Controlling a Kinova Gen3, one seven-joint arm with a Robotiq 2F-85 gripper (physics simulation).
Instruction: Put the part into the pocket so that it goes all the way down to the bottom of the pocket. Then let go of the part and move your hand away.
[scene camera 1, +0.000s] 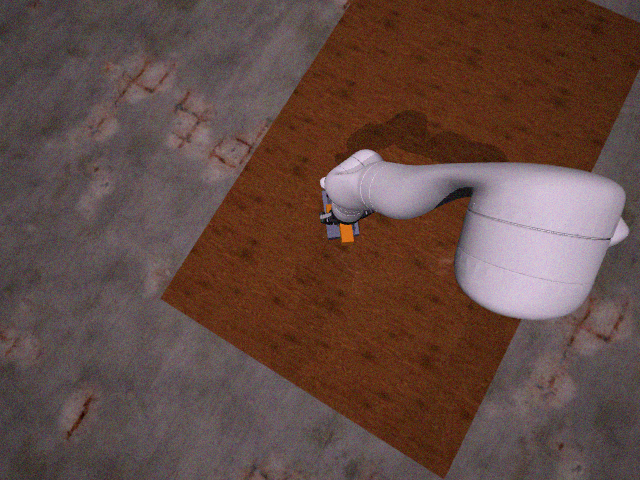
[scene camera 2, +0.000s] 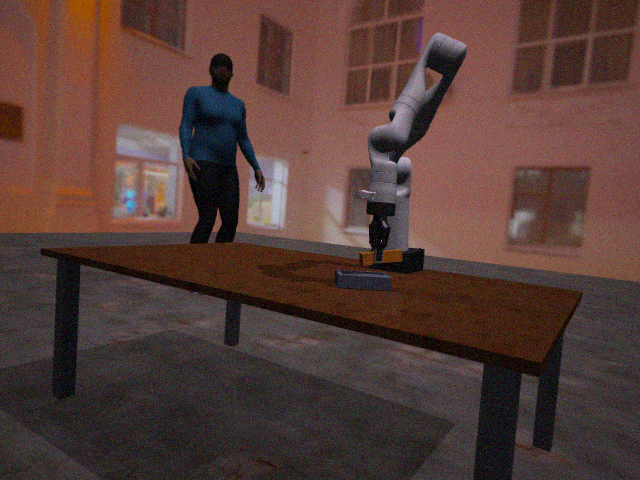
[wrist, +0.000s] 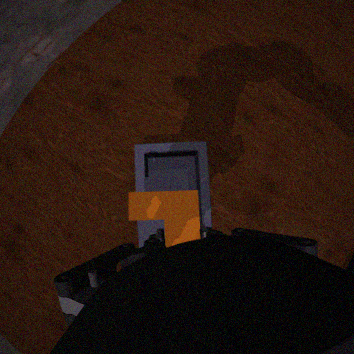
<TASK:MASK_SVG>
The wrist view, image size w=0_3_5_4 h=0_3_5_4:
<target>my gripper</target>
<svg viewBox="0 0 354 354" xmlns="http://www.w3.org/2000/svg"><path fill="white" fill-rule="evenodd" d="M354 273L318 258L317 241L308 237L271 233L242 227L232 229L231 235L227 235L220 230L212 229L208 226L205 227L203 223L199 223L199 239L166 247L163 228L157 228L154 234L150 234L148 239L143 241L144 244L141 247L135 248L134 243L122 243L57 274L53 278L66 324L69 326L49 354L325 354L354 337Z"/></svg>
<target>orange L-shaped part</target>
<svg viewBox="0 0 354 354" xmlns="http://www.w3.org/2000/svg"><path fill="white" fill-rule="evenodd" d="M128 192L128 220L164 219L166 247L200 238L197 190Z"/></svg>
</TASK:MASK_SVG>
